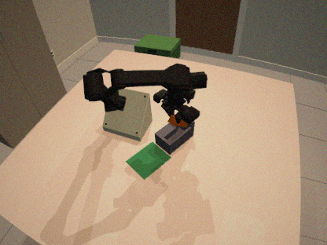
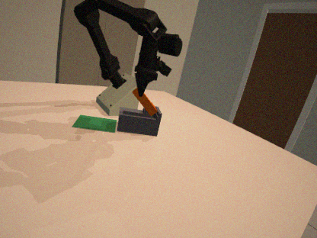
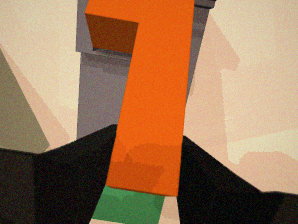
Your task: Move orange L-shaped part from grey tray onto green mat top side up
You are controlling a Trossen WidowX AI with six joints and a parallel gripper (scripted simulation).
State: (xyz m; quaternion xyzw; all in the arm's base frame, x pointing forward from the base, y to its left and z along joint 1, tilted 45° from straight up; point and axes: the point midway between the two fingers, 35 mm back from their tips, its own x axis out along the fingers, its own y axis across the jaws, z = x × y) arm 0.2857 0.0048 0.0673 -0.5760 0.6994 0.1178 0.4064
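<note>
Now: gripper tip 150 mm above the green mat, 120 mm to the left of it and 80 mm past it. From my gripper tip the other things lie so: orange L-shaped part (40 mm to the left, 30 mm below).
</note>
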